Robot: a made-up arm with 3 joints. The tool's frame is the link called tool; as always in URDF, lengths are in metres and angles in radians. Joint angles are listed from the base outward. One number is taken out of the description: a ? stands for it. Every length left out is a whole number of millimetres.
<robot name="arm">
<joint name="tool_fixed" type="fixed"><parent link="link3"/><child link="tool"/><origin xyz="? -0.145 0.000" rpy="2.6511 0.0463 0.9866"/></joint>
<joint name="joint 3" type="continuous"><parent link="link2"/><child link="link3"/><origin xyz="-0.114 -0.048 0.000" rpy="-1.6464 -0.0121 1.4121"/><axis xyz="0 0 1"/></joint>
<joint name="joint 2" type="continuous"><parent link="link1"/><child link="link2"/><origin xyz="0.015 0.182 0.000" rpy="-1.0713 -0.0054 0.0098"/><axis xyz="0 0 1"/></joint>
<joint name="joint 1" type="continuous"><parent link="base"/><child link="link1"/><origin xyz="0.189 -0.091 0.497" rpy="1.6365 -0.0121 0.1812"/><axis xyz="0 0 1"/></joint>
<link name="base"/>
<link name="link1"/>
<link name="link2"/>
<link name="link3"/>
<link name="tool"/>
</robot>
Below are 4 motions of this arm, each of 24 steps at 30 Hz.
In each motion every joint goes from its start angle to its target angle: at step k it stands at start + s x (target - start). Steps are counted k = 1, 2, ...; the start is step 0. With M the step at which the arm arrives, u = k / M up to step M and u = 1 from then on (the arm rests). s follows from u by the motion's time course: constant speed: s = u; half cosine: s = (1 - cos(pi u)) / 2; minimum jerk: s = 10 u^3 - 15 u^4 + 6 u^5.
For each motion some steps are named. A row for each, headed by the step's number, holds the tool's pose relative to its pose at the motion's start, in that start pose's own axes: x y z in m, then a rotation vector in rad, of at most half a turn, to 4 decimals.
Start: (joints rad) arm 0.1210 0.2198 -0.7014
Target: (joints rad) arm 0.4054 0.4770 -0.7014
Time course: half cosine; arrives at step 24
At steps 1, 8, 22, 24:
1: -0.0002 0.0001 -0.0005 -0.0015 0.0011 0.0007
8: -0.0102 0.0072 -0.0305 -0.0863 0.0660 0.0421
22: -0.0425 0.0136 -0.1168 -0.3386 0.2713 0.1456
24: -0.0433 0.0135 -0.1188 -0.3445 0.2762 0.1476

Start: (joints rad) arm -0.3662 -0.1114 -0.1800
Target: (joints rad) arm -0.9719 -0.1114 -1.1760
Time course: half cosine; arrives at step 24
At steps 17, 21, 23, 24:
17: -0.1441 -0.1323 0.1624 0.5036 -0.3403 0.5317
21: -0.1642 -0.1712 0.1749 0.5996 -0.4430 0.6079
23: -0.1682 -0.1797 0.1766 0.6197 -0.4665 0.6229
24: -0.1687 -0.1807 0.1768 0.6222 -0.4696 0.6248

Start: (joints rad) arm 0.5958 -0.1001 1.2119
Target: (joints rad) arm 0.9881 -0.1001 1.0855
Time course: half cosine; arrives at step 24
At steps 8, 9, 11, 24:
8: -0.0046 0.0032 -0.0113 0.0123 -0.1099 0.0061
9: -0.0055 0.0039 -0.0141 0.0147 -0.1357 0.0075
11: -0.0073 0.0056 -0.0205 0.0195 -0.1913 0.0106
24: -0.0101 0.0137 -0.0523 0.0313 -0.4411 0.0230

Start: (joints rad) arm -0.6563 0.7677 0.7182
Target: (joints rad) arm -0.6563 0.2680 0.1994
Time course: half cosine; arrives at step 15
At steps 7, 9, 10, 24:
7: -0.0602 -0.0127 0.0523 0.2332 -0.0949 0.1804
9: -0.0868 -0.0255 0.0726 0.3412 -0.1534 0.2540
10: -0.0988 -0.0326 0.0809 0.3908 -0.1835 0.2858
24: -0.1291 -0.0536 0.0985 0.5195 -0.2712 0.3615

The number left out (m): 0.236
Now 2 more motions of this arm.
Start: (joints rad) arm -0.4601 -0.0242 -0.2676
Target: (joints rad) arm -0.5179 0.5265 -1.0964
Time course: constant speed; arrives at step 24
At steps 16, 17, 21, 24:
16: -0.1759 -0.0712 0.0035 -0.0892 0.0231 0.6673
17: -0.1849 -0.0796 0.0060 -0.0888 0.0273 0.7097
21: -0.2169 -0.1169 0.0187 -0.0797 0.0466 0.8791
24: -0.2362 -0.1482 0.0309 -0.0649 0.0638 1.0057

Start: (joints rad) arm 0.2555 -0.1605 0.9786
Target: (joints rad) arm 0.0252 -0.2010 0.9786
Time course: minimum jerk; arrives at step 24
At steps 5, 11, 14, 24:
5: -0.0002 -0.0004 0.0033 0.0039 0.0156 0.0025
11: -0.0005 -0.0030 0.0213 0.0253 0.1022 0.0160
14: 0.0002 -0.0047 0.0329 0.0392 0.1582 0.0242
24: 0.0027 -0.0075 0.0502 0.0599 0.2424 0.0357

